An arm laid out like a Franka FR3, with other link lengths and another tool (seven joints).
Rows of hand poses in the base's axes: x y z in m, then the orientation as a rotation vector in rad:
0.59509, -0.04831, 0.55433, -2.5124, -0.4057, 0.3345
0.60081, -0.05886, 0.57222, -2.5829, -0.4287, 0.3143
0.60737, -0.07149, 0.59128, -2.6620, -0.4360, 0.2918
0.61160, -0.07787, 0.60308, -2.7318, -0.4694, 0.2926
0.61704, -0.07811, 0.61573, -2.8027, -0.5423, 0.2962
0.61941, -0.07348, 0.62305, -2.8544, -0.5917, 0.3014
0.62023, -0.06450, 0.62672, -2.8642, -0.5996, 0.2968
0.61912, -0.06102, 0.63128, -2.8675, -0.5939, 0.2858
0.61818, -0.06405, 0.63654, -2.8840, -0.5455, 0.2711
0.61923, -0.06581, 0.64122, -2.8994, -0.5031, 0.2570
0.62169, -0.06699, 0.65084, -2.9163, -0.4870, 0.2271
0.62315, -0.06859, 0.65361, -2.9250, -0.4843, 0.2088
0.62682, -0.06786, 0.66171, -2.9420, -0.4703, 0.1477
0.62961, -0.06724, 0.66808, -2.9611, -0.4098, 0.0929
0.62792, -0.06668, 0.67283, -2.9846, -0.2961, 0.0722
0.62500, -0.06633, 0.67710, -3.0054, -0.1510, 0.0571
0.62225, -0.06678, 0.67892, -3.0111, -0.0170, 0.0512
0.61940, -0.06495, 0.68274, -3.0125, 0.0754, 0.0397
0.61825, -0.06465, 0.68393, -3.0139, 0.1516, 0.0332
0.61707, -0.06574, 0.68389, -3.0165, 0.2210, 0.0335
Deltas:
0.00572, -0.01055, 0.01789, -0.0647, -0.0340, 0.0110
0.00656, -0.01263, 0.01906, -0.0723, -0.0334, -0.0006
0.00423, -0.00638, 0.01180, -0.0698, -0.0198, 0.0218
0.00544, -0.00024, 0.01265, -0.0751, -0.0238, 0.0485
0.00237, 0.00463, 0.00732, -0.0557, -0.0151, 0.0320
0.00082, 0.00898, 0.00367, -0.0092, -0.0063, 0.0045
-0.00111, 0.00348, 0.00456, 0.0000, -0.0072, -0.0048
-0.00094, -0.00303, 0.00526, -0.0071, -0.0085, -0.0344
0.00105, -0.00176, 0.00468, -0.0076, -0.0085, -0.0301
0.00246, -0.00118, 0.00962, -0.0091, -0.0214, -0.0134
0.00146, -0.00160, 0.00277, -0.0049, -0.0134, -0.0033
0.00367, 0.00073, 0.00810, -0.0051, -0.0417, -0.0138
0.00279, 0.00062, 0.00637, -0.0045, -0.0345, -0.0442
-0.00169, 0.00056, 0.00475, -0.0104, -0.0096, -0.0776
-0.00292, 0.00035, 0.00427, -0.0114, -0.0044, -0.0974
-0.00275, -0.00045, 0.00182, -0.0035, 0.0018, -0.0889
-0.00285, 0.00183, 0.00382, -0.0031, -0.0037, -0.0615
-0.00115, 0.00030, 0.00119, -0.0048, -0.0010, -0.0505
-0.00118, -0.00109, -0.00004, -0.0072, 0.0033, -0.0455

